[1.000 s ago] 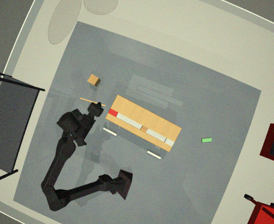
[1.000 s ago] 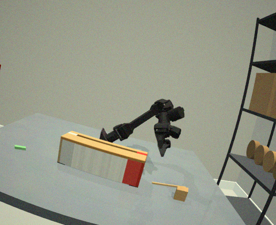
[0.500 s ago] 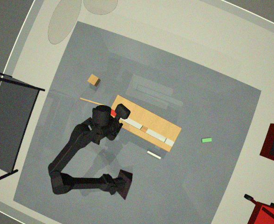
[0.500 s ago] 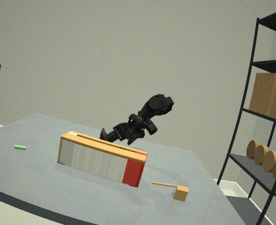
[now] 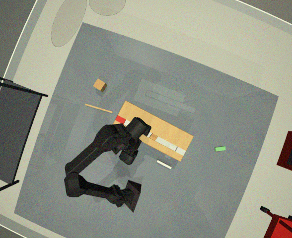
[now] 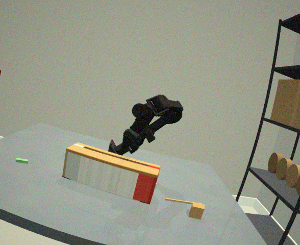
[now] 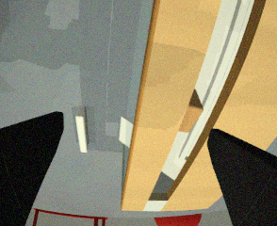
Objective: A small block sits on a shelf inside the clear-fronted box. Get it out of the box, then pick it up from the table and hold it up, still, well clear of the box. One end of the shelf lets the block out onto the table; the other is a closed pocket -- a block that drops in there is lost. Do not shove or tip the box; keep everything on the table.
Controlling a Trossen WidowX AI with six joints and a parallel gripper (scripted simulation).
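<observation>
The box is 3 cm ahead of my gripper tip, 3 cm to the right of it and 10 cm below it. Also, from my gripper tip: tan block (4 cm ahead, 5 cm to the right, 7 cm below); then thin tan stick (10 cm ahead, 30 cm to the left, 15 cm below).
</observation>
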